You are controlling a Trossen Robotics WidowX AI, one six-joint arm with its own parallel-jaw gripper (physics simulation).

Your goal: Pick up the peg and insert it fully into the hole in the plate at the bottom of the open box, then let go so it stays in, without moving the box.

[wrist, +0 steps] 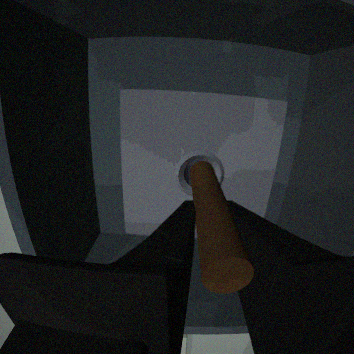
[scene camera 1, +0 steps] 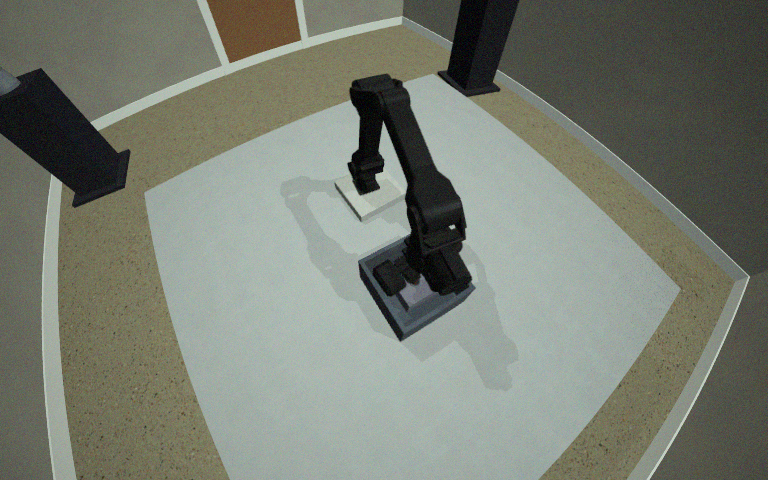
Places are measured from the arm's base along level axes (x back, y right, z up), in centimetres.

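Where they show: gripper, fingertip midpoint: (wrist: 206, 209) (scene camera 1: 413, 274); arm's base at its link origin: (scene camera 1: 366, 184).
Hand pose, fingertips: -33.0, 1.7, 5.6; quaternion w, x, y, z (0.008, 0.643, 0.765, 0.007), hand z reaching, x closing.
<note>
Each offset is from my fingertips to the centre of the thing, as dx, dy, dz. "spot": to the spot under its first point. Level surfaces: height alone.
The brown round peg {-0.7, -0.1, +0.7} (scene camera 1: 415, 279) (wrist: 212, 220) is held between the fingers of my gripper (wrist: 206, 209), which is shut on it inside the box. In the wrist view the peg's near end is toward the bottom and its far end overlaps the ringed hole {spot: -0.1, -1.1, -2.7} (wrist: 183, 181), with dark hole showing on its left. Whether the tip is in the hole or just above it, I cannot tell. The light grey plate {-0.7, -0.3, -5.1} (scene camera 1: 417, 295) (wrist: 160, 115) lies on the floor of the open blue-grey box {-0.7, -0.3, -3.7} (scene camera 1: 380, 305) (wrist: 195, 60). The fingers hide part of the plate's near side.
The arm's base stands on a white slab (scene camera 1: 353, 199) behind the box. The box walls rise close around the fingers. Two dark pillars (scene camera 1: 62, 135) (scene camera 1: 481, 45) stand at the far left and back right, beyond the pale floor mat {dz -8.6} (scene camera 1: 271, 362).
</note>
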